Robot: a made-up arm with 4 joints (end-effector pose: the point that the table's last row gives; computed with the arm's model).
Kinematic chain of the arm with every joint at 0, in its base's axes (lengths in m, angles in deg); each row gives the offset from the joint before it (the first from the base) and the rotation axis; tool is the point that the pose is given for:
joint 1: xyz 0 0 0.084 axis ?
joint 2: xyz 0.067 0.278 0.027 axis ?
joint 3: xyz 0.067 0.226 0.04 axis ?
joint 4: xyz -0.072 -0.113 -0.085 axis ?
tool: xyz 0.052 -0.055 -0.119
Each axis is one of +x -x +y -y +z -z.
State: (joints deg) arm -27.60 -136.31 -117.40 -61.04
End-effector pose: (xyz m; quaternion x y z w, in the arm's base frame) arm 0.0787 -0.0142 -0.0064 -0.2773 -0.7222 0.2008 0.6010
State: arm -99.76 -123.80 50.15 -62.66
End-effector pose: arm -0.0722 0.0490 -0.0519 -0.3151 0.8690 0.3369 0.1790
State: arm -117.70 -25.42 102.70 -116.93
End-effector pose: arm -0.1413 0.4437 0.0217 -0.4471 -0.7553 0.2525 0.4072
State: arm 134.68 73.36 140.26 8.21
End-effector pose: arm -0.4175 0.5281 0.0471 0.5866 0.5010 -0.4432 0.4566
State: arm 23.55 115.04 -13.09 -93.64
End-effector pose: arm -0.0062 0.2603 0.3901 -0.9651 -0.0709 -0.0868 0.2366
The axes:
joint 1: -y
joint 2: +x
joint 3: +z
joint 4: -x

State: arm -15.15 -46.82 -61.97 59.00
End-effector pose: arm -0.1152 0.3234 0.0036 -0.7454 0.1223 -0.4173 0.5053
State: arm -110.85 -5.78 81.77 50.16
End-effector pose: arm -0.1955 0.4411 -0.2356 0.2978 0.4095 0.6359 0.5825
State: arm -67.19 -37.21 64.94 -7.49
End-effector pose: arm -0.0780 0.2894 -0.2344 0.0945 0.6213 0.5333 0.5663
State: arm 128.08 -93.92 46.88 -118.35
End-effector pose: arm 0.0862 0.2259 0.2878 0.1844 -0.6390 0.1261 0.7361
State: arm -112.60 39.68 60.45 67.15
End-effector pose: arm -0.0811 0.3718 -0.2466 0.1358 0.4740 0.3371 0.8020
